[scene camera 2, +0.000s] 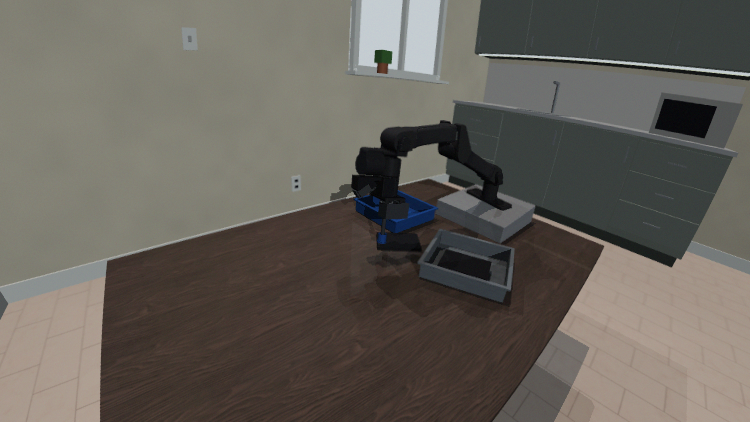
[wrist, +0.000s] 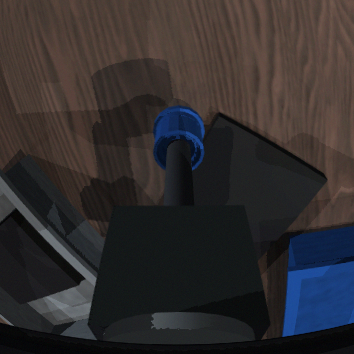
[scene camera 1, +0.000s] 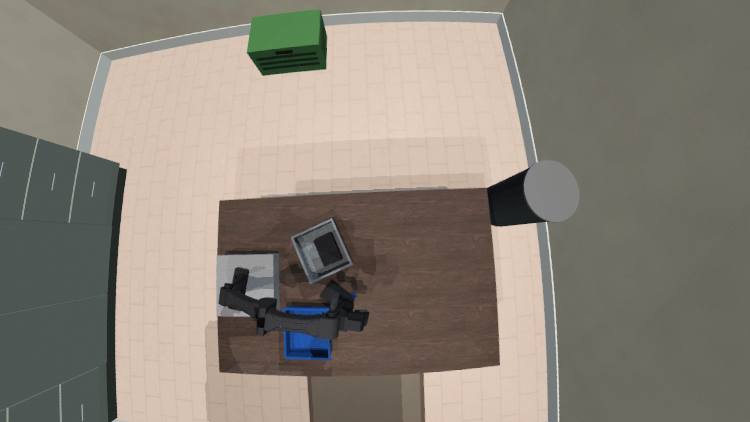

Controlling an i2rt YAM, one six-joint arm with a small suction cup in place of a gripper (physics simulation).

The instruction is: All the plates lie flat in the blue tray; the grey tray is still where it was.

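Places are measured from the arm's base along level axes (x ahead, y left, z up), in centimetres.
Pixels of known places: hand, tool point: (scene camera 2: 381,242) (wrist: 178,128) (scene camera 1: 353,295); arm's base, link origin: (scene camera 2: 488,199) (scene camera 1: 239,288).
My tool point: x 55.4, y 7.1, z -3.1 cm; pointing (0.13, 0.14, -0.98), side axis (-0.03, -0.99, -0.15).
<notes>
For each thing: its top centre in the pictures, then the offset to it from my tool point. Level surfaces: height alone.
- grey tray, top centre: (wrist: 23,294) (scene camera 2: 470,255) (scene camera 1: 321,250) dy +18.2, dx -18.8, dz +0.9 cm
- blue tray, top centre: (scene camera 2: 395,203) (scene camera 1: 306,334) dy -22.1, dx -19.1, dz +0.9 cm
- brown table, surface height: dz -4.1 cm
My gripper, a small blue suction cup (scene camera 1: 354,294) (scene camera 2: 381,238) (wrist: 178,137), is open and bears nothing. It is low, beside the edge of a black plate (scene camera 1: 329,290) (scene camera 2: 401,241) (wrist: 265,180) on the table; whether they touch is unclear. The arm partly hides this plate in the wrist view. Another black plate (scene camera 1: 328,248) (scene camera 2: 464,264) (wrist: 37,260) lies in the grey tray (scene camera 1: 301,260) (scene camera 2: 461,283) (wrist: 62,220). The blue tray (scene camera 1: 285,341) (scene camera 2: 411,223) (wrist: 295,300) is partly under the arm. A dark patch at its far corner looks like shadow.
The arm stands on a light grey block (scene camera 1: 267,267) (scene camera 2: 472,217) near the blue tray, at one end of the brown table (scene camera 1: 419,262) (scene camera 2: 236,314). The grey tray stands turned at an angle, between the block and the table's long edge. A green cabinet (scene camera 1: 287,36) stands on the floor.
</notes>
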